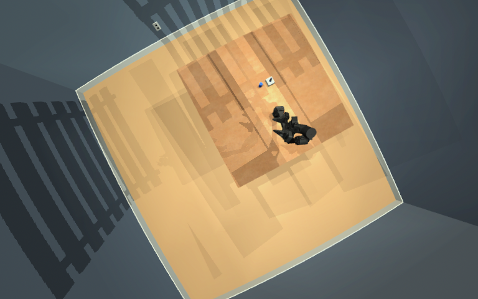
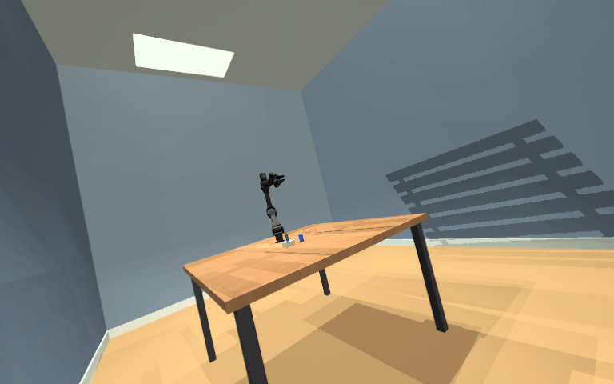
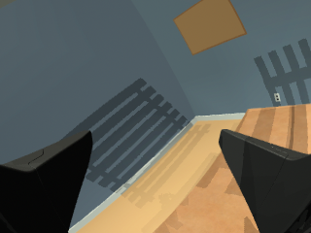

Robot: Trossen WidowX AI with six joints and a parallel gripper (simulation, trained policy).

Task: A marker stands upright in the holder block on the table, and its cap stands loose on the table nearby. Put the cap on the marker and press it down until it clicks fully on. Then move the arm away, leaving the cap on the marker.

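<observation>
The blue cap is 41 cm ahead of my gripper tip, 23 cm to the right of it and 49 cm below it. Also, from my gripper tip: white holder block: 40 cm ahead, 32 cm to the right, 50 cm below.
</observation>
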